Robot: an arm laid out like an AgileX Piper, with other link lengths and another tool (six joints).
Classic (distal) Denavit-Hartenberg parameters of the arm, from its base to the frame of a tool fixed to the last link. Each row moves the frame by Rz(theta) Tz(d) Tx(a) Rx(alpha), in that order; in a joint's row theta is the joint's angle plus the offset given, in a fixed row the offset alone. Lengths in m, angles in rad.
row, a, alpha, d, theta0
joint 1, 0.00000, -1.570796, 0.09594, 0.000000
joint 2, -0.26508, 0.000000, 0.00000, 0.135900
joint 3, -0.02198, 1.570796, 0.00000, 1.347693
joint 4, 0.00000, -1.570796, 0.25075, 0.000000
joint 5, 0.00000, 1.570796, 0.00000, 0.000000
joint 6, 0.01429, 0.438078, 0.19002, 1.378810
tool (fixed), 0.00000, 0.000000, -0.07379, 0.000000
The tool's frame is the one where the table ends.
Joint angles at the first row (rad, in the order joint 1, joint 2, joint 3, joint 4, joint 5, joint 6):
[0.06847, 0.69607, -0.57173, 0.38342, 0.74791, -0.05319]
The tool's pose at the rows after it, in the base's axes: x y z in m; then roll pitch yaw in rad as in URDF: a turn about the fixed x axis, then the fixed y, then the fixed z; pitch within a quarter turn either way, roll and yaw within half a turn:
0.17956 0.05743 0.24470 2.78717 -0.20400 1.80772
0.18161 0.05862 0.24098 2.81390 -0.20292 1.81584
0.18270 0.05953 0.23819 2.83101 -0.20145 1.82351
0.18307 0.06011 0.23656 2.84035 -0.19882 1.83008
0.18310 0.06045 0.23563 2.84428 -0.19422 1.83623
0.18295 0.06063 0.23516 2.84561 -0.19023 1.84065
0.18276 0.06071 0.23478 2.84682 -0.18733 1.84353
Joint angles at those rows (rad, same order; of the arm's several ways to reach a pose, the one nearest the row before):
[0.06846, 0.72798, -0.58186, 0.38192, 0.77061, -0.06320]
[0.06848, 0.74877, -0.58526, 0.38469, 0.78312, -0.07614]
[0.06847, 0.76180, -0.58589, 0.38779, 0.79071, -0.08811]
[0.06842, 0.76838, -0.58586, 0.38937, 0.79550, -0.09756]
[0.06844, 0.77117, -0.58527, 0.38940, 0.79747, -0.10605]
[0.06852, 0.77176, -0.58460, 0.38883, 0.79833, -0.11183]
[0.06845, 0.77179, -0.58391, 0.38807, 0.79928, -0.11559]

